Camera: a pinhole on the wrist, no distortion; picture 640 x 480 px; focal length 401.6 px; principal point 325.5 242.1 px. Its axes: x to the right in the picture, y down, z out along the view. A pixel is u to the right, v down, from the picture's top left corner.
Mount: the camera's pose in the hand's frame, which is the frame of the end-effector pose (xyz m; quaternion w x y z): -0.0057 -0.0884 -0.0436 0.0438 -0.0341 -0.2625 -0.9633
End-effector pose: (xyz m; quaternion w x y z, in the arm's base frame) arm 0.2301 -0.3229 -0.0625 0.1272 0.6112 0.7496 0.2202
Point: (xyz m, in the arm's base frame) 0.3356 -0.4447 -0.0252
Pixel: outside the picture
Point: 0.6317 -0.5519 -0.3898
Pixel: 603 241
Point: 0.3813 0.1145 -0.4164
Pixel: 61 394
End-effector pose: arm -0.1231 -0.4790 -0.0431 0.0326 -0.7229 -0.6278 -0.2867
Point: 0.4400 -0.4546 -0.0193
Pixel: outside the picture
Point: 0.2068 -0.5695 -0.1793
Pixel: 446 29
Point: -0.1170 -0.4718 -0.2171
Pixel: 503 369
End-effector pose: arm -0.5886 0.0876 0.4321 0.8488 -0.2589 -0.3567 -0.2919
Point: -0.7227 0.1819 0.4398
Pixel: 570 297
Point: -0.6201 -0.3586 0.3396
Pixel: behind the camera
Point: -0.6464 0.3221 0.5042
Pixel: 395 194
